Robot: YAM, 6 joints.
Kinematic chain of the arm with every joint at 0, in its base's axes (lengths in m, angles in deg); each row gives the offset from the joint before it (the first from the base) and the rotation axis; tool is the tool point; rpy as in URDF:
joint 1: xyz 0 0 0.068 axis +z
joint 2: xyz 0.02 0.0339 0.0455 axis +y
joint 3: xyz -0.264 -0.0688 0 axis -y
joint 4: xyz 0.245 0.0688 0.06 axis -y
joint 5: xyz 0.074 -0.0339 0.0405 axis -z
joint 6: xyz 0.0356 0 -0.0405 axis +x
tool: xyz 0 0 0 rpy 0 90 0
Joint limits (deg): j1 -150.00..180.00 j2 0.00..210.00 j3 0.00..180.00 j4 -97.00..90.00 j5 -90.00..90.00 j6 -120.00..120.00
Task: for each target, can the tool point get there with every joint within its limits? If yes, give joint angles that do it. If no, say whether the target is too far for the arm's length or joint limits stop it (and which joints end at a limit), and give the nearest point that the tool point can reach.
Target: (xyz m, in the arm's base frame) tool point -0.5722 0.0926 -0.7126
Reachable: no: too far | nearest point -0.3992 0.0646 -0.3451 | short by 0.407 m
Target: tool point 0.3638 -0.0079 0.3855
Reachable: yes | joints -0.55 93.47 96.94 -40.75 7.09 -95.08
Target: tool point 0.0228 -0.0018 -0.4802
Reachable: no: joint limits stop it (at a limit: joint 2) | nearest point 0.0894 -0.0071 -0.3436 | short by 0.152 m
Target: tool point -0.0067 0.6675 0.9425
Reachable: no: too far | nearest point -0.0041 0.4052 0.6067 | short by 0.426 m
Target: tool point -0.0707 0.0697 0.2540
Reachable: yes | joints 153.92 29.13 32.86 -48.57 62.35 78.70
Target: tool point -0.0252 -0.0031 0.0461
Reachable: yes | joints -106.39 156.88 15.05 -53.96 40.80 -46.70
